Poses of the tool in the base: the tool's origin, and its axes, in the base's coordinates. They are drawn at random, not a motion.
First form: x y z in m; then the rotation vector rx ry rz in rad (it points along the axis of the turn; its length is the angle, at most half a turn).
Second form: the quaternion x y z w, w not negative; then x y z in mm. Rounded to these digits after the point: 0 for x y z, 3 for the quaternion.
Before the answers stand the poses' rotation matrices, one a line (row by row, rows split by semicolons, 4 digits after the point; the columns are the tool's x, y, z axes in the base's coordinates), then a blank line. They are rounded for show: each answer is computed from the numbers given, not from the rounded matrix.
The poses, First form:
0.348 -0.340 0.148 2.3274 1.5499 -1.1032
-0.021 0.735 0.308 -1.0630 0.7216 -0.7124
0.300 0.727 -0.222 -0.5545 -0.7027 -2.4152
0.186 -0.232 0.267 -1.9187 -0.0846 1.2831
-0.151 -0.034 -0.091 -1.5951 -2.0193 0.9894
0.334 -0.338 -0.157 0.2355 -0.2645 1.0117
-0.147 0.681 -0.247 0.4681 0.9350 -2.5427
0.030 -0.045 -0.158 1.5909 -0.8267 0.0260
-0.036 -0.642 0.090 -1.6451 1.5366 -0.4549
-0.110 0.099 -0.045 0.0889 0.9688 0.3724
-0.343 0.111 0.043 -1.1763 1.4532 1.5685
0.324 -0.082 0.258 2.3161 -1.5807 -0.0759
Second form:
0.2026 0.8444 -0.4960; 0.7451 -0.4616 -0.4814; -0.6354 -0.2721 -0.7227
0.5720 0.1631 0.8039; -0.8018 0.3183 0.5058; -0.1734 -0.9339 0.3128
-0.7587 0.6110 0.2260; -0.3944 -0.7069 0.5872; 0.5185 0.3563 0.7773
0.4813 -0.3597 -0.7993; 0.4615 -0.6713 0.5800; -0.7452 -0.6481 -0.1571
-0.2819 0.6819 -0.6749; 0.9512 0.1068 -0.2894; -0.1253 -0.7236 -0.6788
0.5036 -0.8571 -0.1085; 0.8005 0.5102 -0.3144; 0.3248 0.0715 0.9431
-0.8683 0.4650 -0.1730; -0.2422 -0.7015 -0.6703; -0.4330 -0.5401 0.7217
0.7403 -0.5134 -0.4340; -0.4851 0.0390 -0.8736; 0.4654 0.8573 -0.2202
0.1899 -0.6492 0.7365; -0.9455 0.0810 0.3153; -0.2644 -0.7563 -0.5985
0.5084 -0.2693 0.8180; 0.3479 0.9331 0.0910; -0.7877 0.2383 0.5680
-0.3542 -0.9210 -0.1624; -0.0917 -0.1386 0.9861; -0.9306 0.3642 -0.0354
0.3813 -0.8955 -0.2295; -0.9134 -0.3267 -0.2430; 0.1426 0.3022 -0.9425

0.772 0.514 -0.366 0.068 348 -340 148
-0.485 0.329 -0.325 0.742 -21 735 308
-0.207 -0.262 -0.900 0.279 300 727 -222
-0.760 -0.034 0.508 0.404 186 -232 267
-0.568 -0.719 0.352 0.191 -151 -34 -91
0.112 -0.126 0.482 0.860 334 -338 -157
0.167 0.334 -0.907 0.195 -147 681 -247
0.693 -0.360 0.011 0.624 30 -45 -158
-0.653 0.610 -0.181 0.410 -36 -642 90
0.042 0.463 0.178 0.867 -110 99 -45
-0.453 0.559 0.604 0.343 -343 111 43
0.814 -0.556 -0.027 0.167 324 -82 258

